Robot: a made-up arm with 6 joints.
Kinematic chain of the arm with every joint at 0, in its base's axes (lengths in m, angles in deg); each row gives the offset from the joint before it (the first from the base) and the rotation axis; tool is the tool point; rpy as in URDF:
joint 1: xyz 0 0 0.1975 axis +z
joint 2: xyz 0 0 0 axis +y
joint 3: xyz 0.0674 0 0.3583 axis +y
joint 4: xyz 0.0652 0 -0.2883 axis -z
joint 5: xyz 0 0 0 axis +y
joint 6: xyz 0.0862 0 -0.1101 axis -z
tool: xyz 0 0 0 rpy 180 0 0
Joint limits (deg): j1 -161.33..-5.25 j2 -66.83..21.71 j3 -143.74..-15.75 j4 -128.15..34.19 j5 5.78..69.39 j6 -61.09..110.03
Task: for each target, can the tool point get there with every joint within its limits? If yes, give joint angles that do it. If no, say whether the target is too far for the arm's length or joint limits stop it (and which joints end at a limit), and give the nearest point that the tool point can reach.
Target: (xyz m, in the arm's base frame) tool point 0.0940 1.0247 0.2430
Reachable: no: too far | nearest point 0.0576 0.6274 0.6793 | short by 0.591 m
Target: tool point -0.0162 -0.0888 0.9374
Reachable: yes | joints -87.28 -25.21 -124.29 -40.97 50.92 93.41
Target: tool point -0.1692 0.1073 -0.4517
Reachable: no: joint limits stop it (at a limit: joint 1, joint 2, joint 3) | nearest point -0.2081 -0.0370 0.0774 | short by 0.550 m
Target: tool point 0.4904 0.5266 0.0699
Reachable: no: joint limits stop it (at a limit: joint 1, joint 2, joint 5) | nearest point 0.4023 0.0380 0.1463 | short by 0.502 m
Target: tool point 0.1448 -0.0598 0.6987
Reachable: yes | joints -17.26 -48.35 -57.22 20.43 21.20 30.05
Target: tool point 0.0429 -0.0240 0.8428
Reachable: yes | joints -29.42 -45.84 -88.46 -3.22 37.12 61.35
